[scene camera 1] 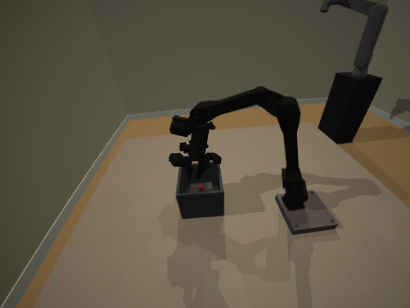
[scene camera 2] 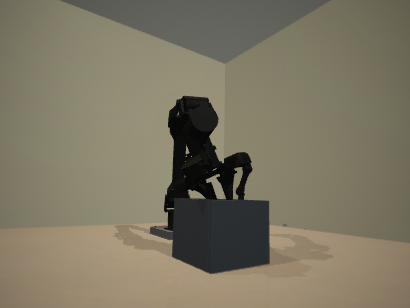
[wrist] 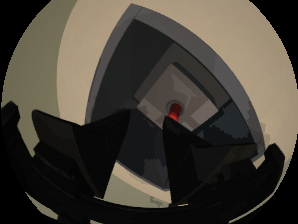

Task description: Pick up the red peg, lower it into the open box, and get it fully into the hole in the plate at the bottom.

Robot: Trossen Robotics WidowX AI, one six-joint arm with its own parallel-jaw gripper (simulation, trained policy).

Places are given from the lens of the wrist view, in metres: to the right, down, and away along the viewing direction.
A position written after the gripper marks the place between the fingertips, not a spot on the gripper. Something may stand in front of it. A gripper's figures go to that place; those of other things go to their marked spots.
gripper [wrist: 147, 117]: 0.00, 0.01, 0.10
dark box [wrist: 140, 48]: -0.01, -0.06, 0.08
grey plate [wrist: 176, 85]: 0.03, -0.03, 0.13
The marked spots on the grey plate and the dark box are 0.07 m apart.
